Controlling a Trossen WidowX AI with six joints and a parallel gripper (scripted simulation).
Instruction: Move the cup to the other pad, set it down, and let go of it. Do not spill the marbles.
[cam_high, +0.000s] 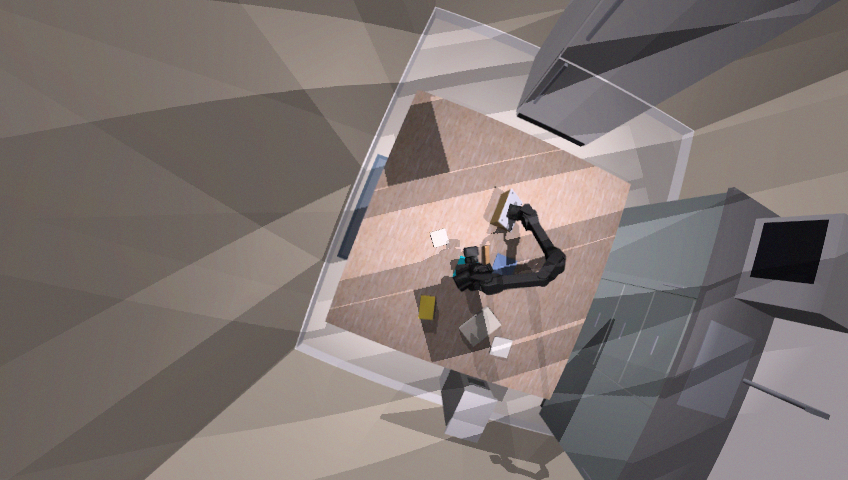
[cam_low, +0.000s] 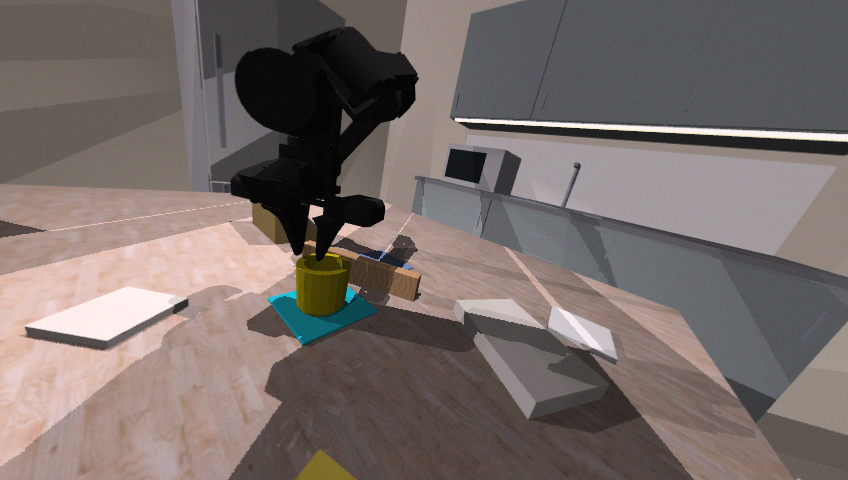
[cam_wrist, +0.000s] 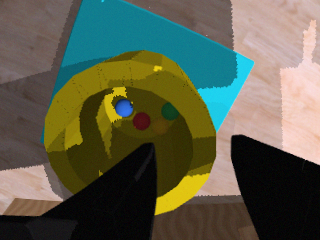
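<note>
Right now the cup is 2 cm ahead of my gripper tip, 1 cm to the left of it and 4 cm below it. Also, from my gripper tip: blue marble 3 cm ahead, 1 cm to the left, 6 cm below; then red marble 2 cm ahead, 2 cm to the left, 6 cm below; then cyan pad 3 cm ahead, 1 cm to the left, 8 cm below.
</note>
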